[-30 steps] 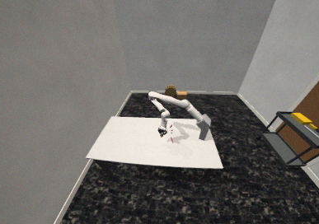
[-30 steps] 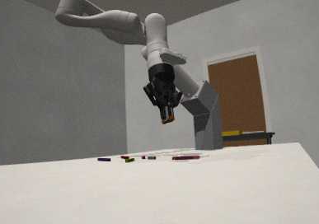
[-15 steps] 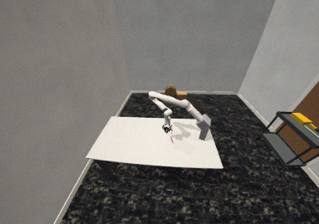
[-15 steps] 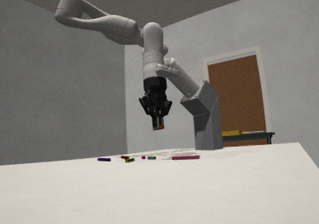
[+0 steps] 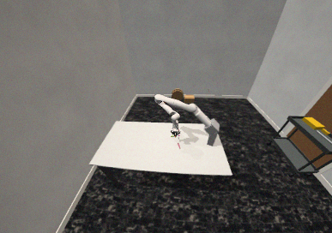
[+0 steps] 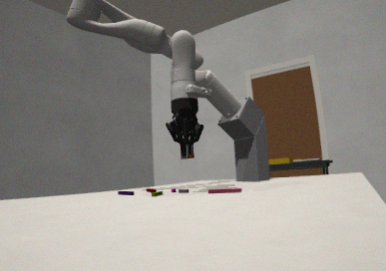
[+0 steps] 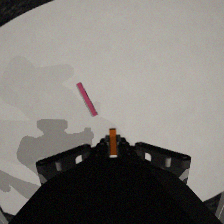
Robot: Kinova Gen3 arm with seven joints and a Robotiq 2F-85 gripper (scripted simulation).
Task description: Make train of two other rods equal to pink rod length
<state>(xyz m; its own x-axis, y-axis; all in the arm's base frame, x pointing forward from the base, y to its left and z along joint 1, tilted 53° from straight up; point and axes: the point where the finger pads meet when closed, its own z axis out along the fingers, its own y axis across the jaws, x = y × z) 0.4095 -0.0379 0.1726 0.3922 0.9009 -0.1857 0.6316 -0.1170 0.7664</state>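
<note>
Right now the grey rod is 110 mm below my hand, 60 mm behind it and 30 mm to the right of it. Also, from my hand: pink rod 110 mm below, 90 mm to the left, 10 mm behind; lime rod 110 mm below, 90 mm to the right; orange rod 10 mm below.
</note>
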